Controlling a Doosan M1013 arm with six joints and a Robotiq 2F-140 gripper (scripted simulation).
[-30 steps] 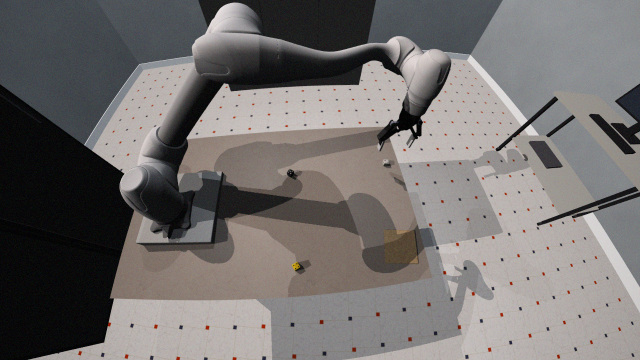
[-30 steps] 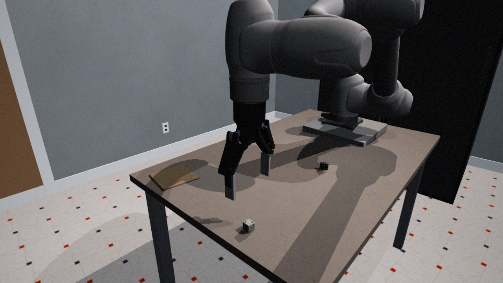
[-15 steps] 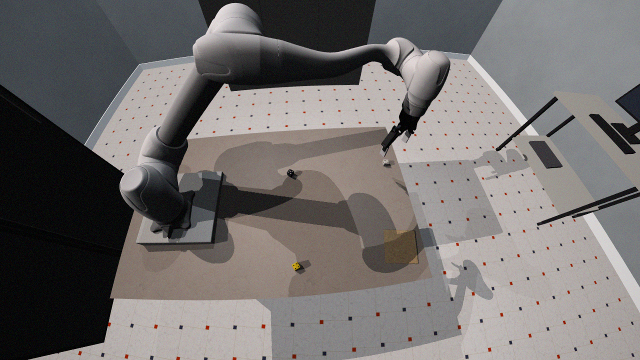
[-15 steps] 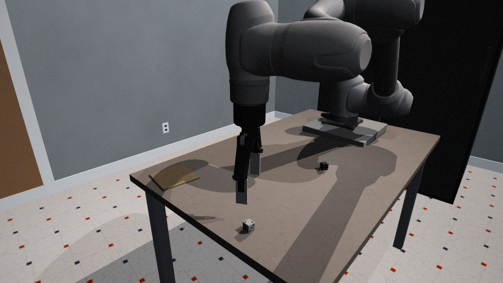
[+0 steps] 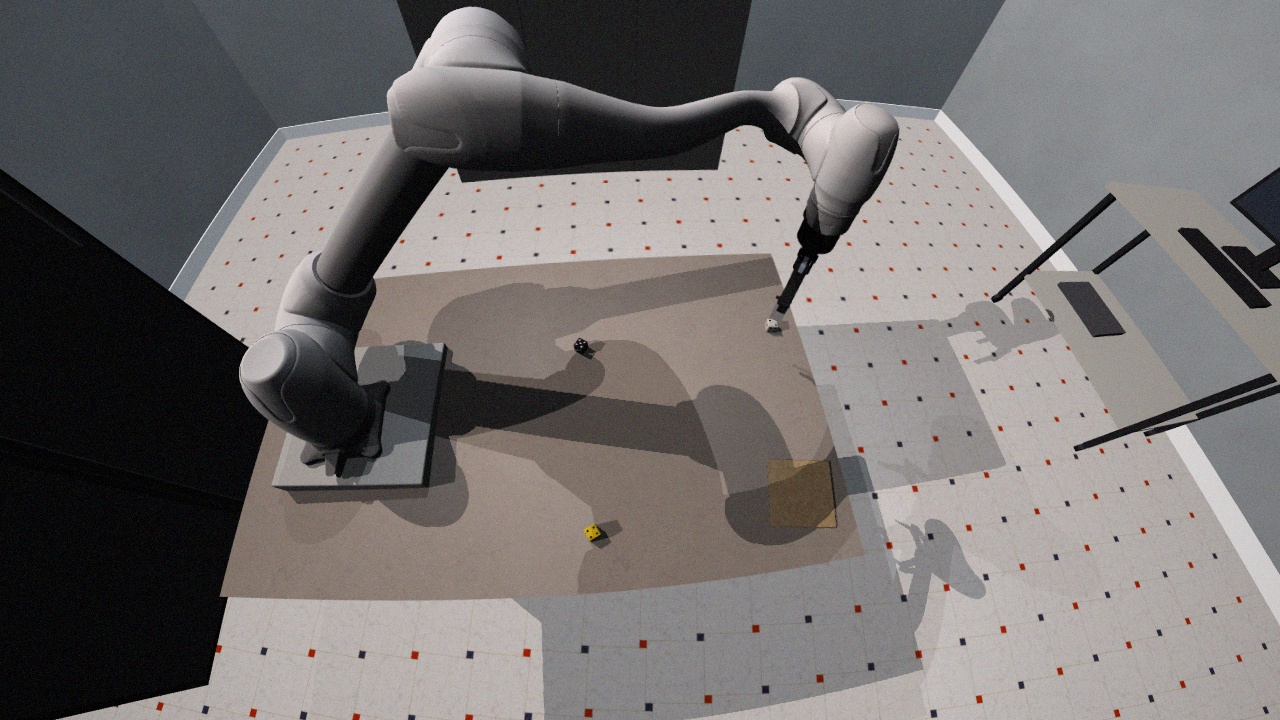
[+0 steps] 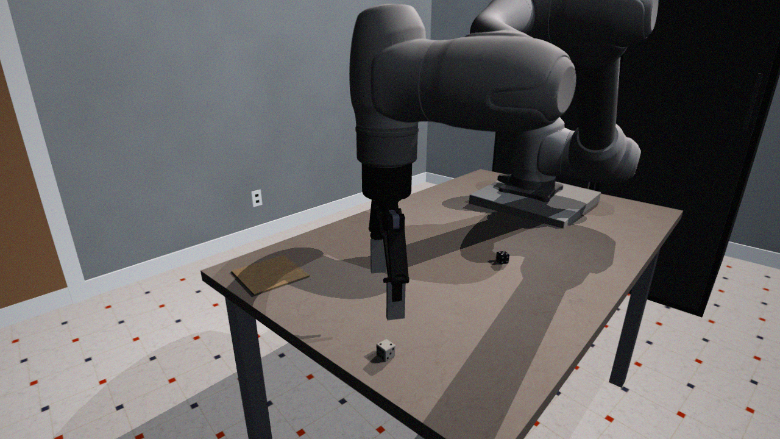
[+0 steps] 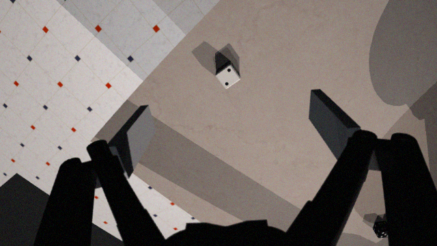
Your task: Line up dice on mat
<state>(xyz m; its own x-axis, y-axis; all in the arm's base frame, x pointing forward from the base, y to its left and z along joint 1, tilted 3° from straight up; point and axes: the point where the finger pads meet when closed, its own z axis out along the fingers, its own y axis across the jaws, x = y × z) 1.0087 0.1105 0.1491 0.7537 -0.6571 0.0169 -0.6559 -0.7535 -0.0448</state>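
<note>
My hand is 130 mm above the grey die. Also, from my hand: tan mat 410 mm to the right, 140 mm below, 60 mm behind; then black die 470 mm behind, 130 mm below, 10 mm to the left; then yellow die 500 mm behind, 410 mm to the right, 130 mm below.
</note>
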